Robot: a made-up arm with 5 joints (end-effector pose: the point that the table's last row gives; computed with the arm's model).
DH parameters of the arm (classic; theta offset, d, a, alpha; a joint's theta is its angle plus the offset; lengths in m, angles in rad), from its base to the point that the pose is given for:
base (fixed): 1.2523 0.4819 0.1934 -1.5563
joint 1: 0 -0.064 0.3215 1.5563
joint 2: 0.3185 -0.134 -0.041 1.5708
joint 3: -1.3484 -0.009 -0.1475 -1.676
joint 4: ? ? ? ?
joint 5: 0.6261 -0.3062 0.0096 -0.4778
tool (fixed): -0.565 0.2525 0 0
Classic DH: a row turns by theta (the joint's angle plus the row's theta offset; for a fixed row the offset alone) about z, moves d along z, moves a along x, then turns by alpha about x.
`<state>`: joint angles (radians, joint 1 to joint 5).
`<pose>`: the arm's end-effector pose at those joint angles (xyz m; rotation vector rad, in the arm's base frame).
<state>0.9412 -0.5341 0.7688 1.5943 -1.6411</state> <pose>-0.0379 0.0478 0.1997 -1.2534 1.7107 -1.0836</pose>
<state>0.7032 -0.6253 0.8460 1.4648 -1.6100</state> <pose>-0.0090 0.1279 0.1417 -0.8224 1.6064 -1.0056</pose>
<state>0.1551 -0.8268 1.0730 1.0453 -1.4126</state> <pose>0.1013 0.3438 0.1373 0.3534 1.2208 -0.8392</pose>
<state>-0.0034 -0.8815 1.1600 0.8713 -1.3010</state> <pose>0.1335 0.3953 0.1726 0.7535 1.0224 -0.8099</pose>
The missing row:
joint 4: -1.4417 -0.2841 0.0045 1.7503
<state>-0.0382 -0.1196 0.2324 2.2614 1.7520</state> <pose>0.1895 0.0011 0.4360 2.0786 0.9232 0.9467</pose>
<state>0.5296 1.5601 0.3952 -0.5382 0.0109</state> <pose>0.3973 0.3163 0.1375 0.5259 0.2397 1.2647</pose>
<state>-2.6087 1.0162 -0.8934 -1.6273 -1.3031</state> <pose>0.0438 -0.2493 0.5454 -2.0704 1.2261 0.9595</pose>
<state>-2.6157 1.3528 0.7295 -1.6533 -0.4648</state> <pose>0.2650 -0.1691 0.8313 -2.1488 0.5962 0.0077</pose>
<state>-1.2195 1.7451 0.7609 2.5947 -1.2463</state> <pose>0.5100 0.3639 0.7688 -2.0528 -0.5962 0.8870</pose>
